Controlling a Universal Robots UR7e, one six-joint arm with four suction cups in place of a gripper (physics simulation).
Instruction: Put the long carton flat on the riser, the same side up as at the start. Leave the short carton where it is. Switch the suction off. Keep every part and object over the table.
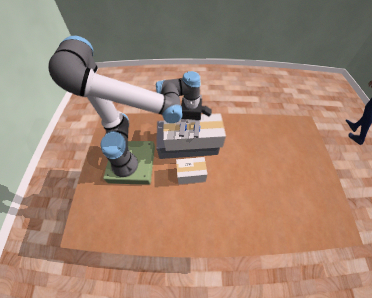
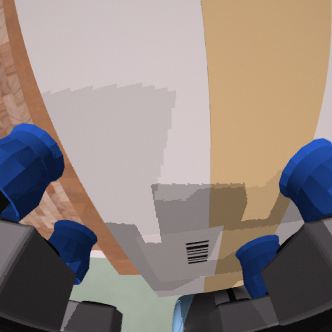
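Pixels of known places: hand at its tool point: [image 1: 191, 121] [image 2: 165, 206]; arm's base at its link origin: [image 1: 125, 165].
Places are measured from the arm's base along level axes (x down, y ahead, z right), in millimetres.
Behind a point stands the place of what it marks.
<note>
The long carton [image 1: 212, 141] @[x -119, y 474, z -126 mm] [image 2: 115, 60], white-topped with a tan tape stripe and grey sides, is level or nearly so over the dark grey riser [image 1: 200, 153] @[x 35, y 419, z -140 mm]. It is offset to the right, past the riser's right end, and looks slightly turned against it. Whether its underside touches the riser is hidden. My gripper [image 1: 190, 130] [image 2: 165, 210] @[x -145, y 355, z -232 mm] is over the carton's top, left of its middle, its blue cups holding the carton. The cup contact is hard to see. The short carton [image 1: 192, 176] @[x -29, y 386, z 40 mm], with a tape stripe and label, stands on the table in front of the riser.
The robot's green base plate [image 1: 142, 167] @[x 0, y 104, z 3 mm] lies left of the riser and the short carton. The brown table top [image 1: 275, 200] @[x 66, y 859, z 106 mm] extends to the right and front. A person in dark blue [image 1: 363, 122] is partly visible beyond its right edge.
</note>
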